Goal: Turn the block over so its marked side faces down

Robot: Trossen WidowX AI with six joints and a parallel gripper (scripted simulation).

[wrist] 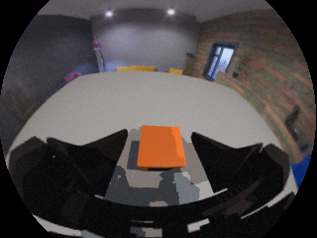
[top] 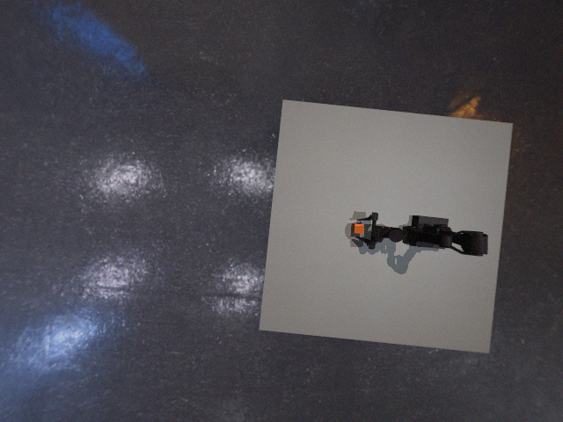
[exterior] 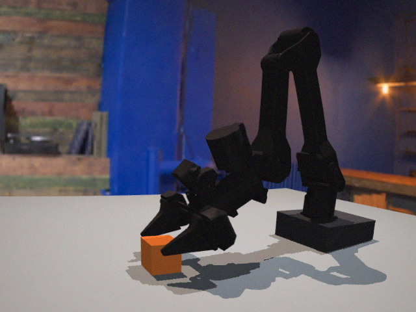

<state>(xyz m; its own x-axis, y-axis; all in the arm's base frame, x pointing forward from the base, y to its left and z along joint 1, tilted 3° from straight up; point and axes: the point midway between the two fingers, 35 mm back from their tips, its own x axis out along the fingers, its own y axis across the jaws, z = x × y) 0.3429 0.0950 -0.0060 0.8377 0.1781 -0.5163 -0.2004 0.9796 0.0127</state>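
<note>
Now: gripper tip 3 cm past the orange block, 2 cm above it and 1 cm to the left of it.
</note>
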